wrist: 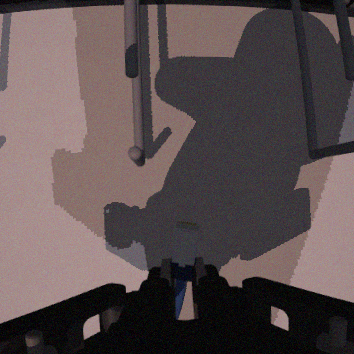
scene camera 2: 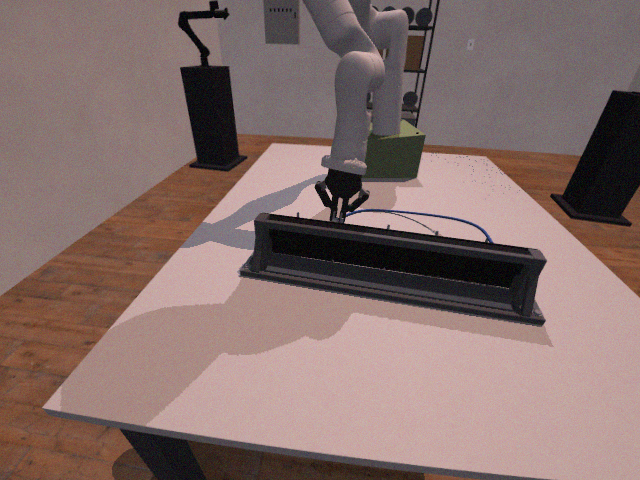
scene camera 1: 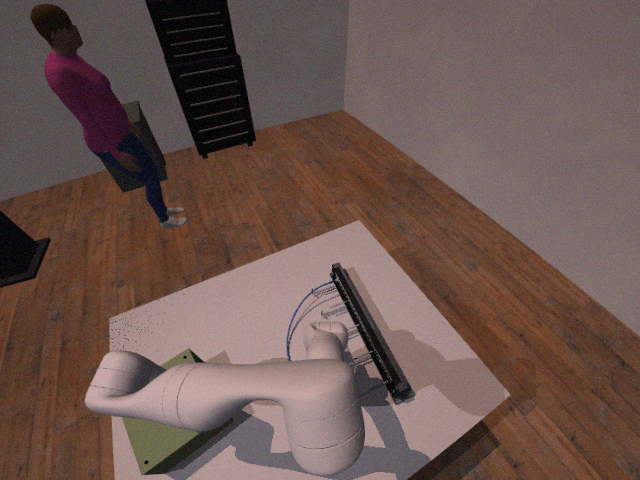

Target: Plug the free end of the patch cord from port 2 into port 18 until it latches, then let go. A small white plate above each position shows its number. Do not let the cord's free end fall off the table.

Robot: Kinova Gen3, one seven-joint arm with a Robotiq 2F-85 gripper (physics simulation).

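Frame: origin at the arm's base, x right, y down, z ahead, level; metres.
Seen in the pictures: gripper, fingertip midpoint: [wrist: 182, 273]; arm's base, link origin: [scene camera 2: 386, 131].
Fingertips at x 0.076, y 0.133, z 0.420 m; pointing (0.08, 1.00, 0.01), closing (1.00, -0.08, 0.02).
Offsets run from my fingertips to a thing's top centre. "pt": to the spot under its first point. Level surfaces: height alone.
My gripper [scene camera 2: 338, 215] [wrist: 182, 273] is shut on the patch cord's grey plug {dx -0.002, dy -0.029, dz +0.021 m} [wrist: 187, 244], which points toward the panel and looks dim in the gripper's shadow. The blue cord [scene camera 1: 288, 335] [scene camera 2: 423, 213] [wrist: 179, 299] arcs above the table to the low-numbered end of the black patch panel {dx -0.125, dy -0.100, dz +0.148 m} [scene camera 1: 362, 326] [scene camera 2: 395, 236]. In the wrist view a dark strip of the panel [wrist: 220, 5] shows at the top edge; port 18 and the number plates do not show there. The plug is apart from that strip. In scene camera 1 the arm hides the gripper.
Thin support rods stick out from the panel's port side; in the wrist view one rod {pt dx -0.023, dy -0.017, dz +0.093 m} [wrist: 137, 110] is left of the plug and a bent rod {pt dx +0.074, dy -0.017, dz +0.104 m} [wrist: 306, 95] is to the right. The green base block [scene camera 1: 155, 444] [scene camera 2: 395, 157] stands on the white table {dy +0.001 m} [scene camera 1: 232, 299] [scene camera 2: 413, 387]. A person [scene camera 1: 87, 98] stands beyond it.
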